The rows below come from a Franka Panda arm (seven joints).
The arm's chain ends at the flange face. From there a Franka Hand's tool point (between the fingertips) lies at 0.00 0.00 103.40 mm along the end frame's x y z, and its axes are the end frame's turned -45 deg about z.
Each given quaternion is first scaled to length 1.
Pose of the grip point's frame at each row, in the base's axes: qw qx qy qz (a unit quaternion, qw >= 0); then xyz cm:
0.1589 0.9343 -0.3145 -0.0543 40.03 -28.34 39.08
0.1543 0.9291 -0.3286 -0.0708 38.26 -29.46 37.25
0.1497 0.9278 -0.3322 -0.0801 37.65 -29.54 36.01
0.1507 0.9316 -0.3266 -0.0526 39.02 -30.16 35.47
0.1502 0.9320 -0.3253 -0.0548 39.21 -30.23 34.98
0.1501 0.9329 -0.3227 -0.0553 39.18 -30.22 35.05
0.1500 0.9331 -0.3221 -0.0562 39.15 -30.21 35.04
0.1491 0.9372 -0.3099 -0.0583 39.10 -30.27 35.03
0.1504 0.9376 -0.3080 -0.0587 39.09 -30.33 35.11
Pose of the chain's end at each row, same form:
0.1676 0.7428 -0.6481 0.0106 42.11 -25.62 48.84
0.1696 0.7326 -0.6591 -0.0064 40.67 -26.98 46.99
0.1690 0.7300 -0.6620 -0.0167 40.22 -27.22 45.75
0.1594 0.7357 -0.6582 0.0091 41.05 -27.61 45.28
0.1597 0.7366 -0.6572 0.0069 41.28 -27.70 44.79
0.1598 0.7384 -0.6551 0.0064 41.25 -27.69 44.86
0.1601 0.7388 -0.6546 0.0055 41.23 -27.69 44.85
0.1601 0.7473 -0.6450 0.0032 41.19 -27.75 44.84
0.1614 0.7484 -0.6434 0.0033 41.19 -27.79 44.91

